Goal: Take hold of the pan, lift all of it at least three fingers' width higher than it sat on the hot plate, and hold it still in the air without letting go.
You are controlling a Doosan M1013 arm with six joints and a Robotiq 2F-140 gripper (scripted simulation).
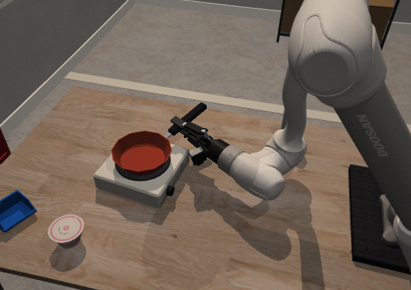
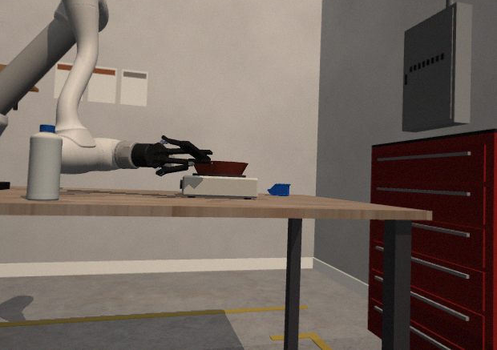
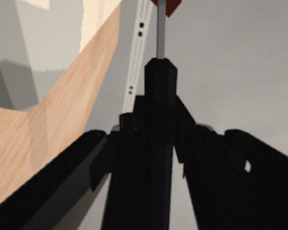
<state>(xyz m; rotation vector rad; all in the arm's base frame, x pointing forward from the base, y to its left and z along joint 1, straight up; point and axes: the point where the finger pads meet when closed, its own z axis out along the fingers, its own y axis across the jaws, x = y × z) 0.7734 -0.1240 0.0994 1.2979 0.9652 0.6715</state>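
My hand is 9 cm to the right of the red pan, 5 cm short of it and 2 cm above it. Round my hand: white bottle 37 cm behind, 19 cm to the right, 5 cm below; hot plate 15 cm to the left, 9 cm below, 6 cm ahead; white cup 45 cm to the left, 19 cm ahead, 9 cm below.
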